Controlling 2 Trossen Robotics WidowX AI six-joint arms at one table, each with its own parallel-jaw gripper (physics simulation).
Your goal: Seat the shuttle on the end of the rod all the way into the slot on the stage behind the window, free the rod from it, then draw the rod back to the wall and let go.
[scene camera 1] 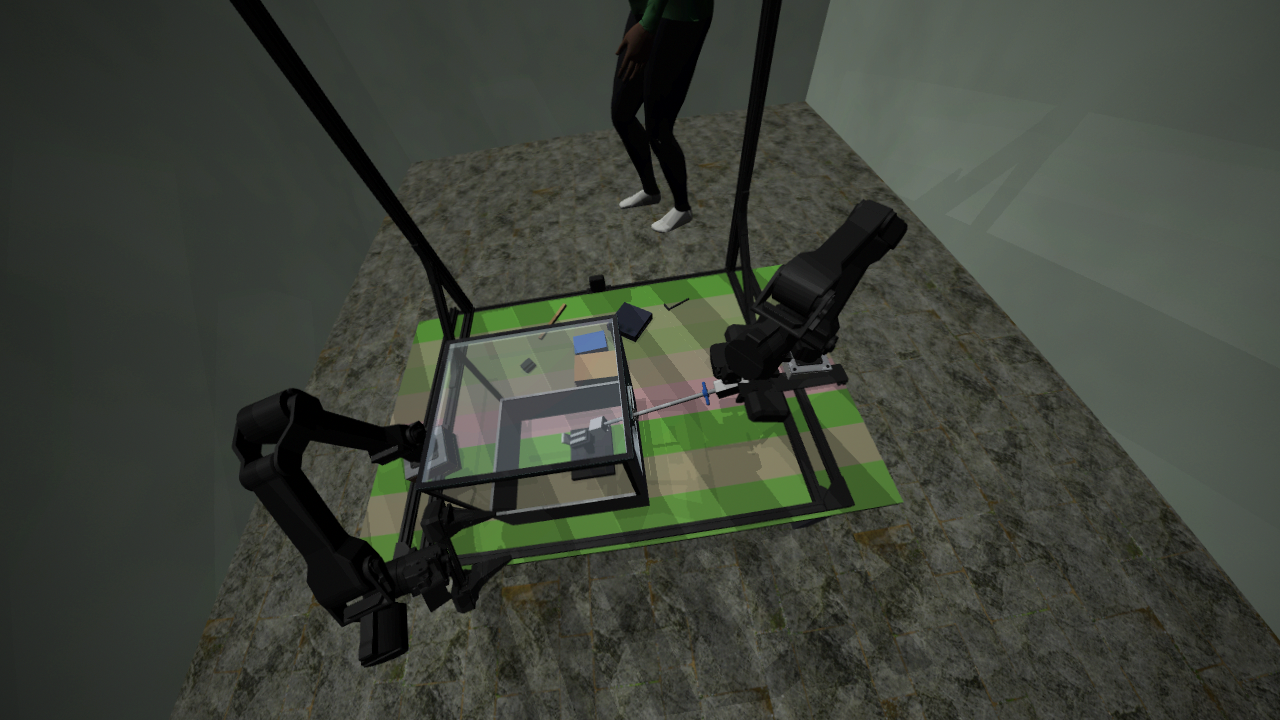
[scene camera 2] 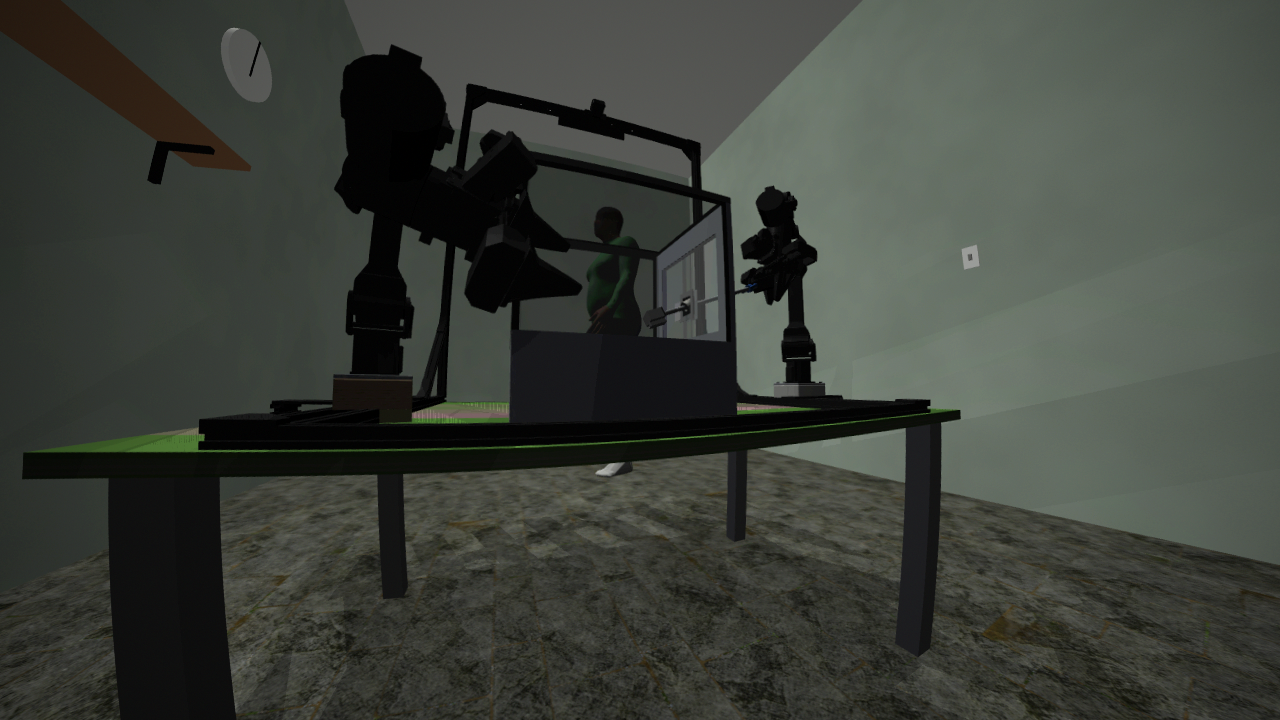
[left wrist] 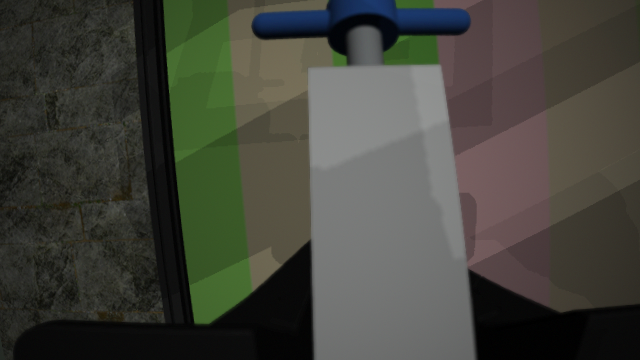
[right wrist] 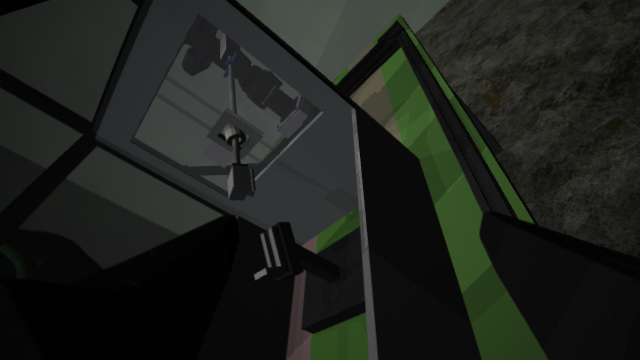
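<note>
A thin grey rod runs through a port in the side wall of the glass box. The small grey shuttle sits on the rod's end inside the box. It hangs over the dark stage and stands apart from the slotted stage in the right wrist view. My left gripper is shut on the rod's white handle, just behind the blue crossbar. My right gripper is open and empty, low at the box's far side.
Inside the box are a blue pad, a tan block and a small dark cube. A dark blue square lies behind the box. Black frame posts rise at the table's back. A person stands beyond the table.
</note>
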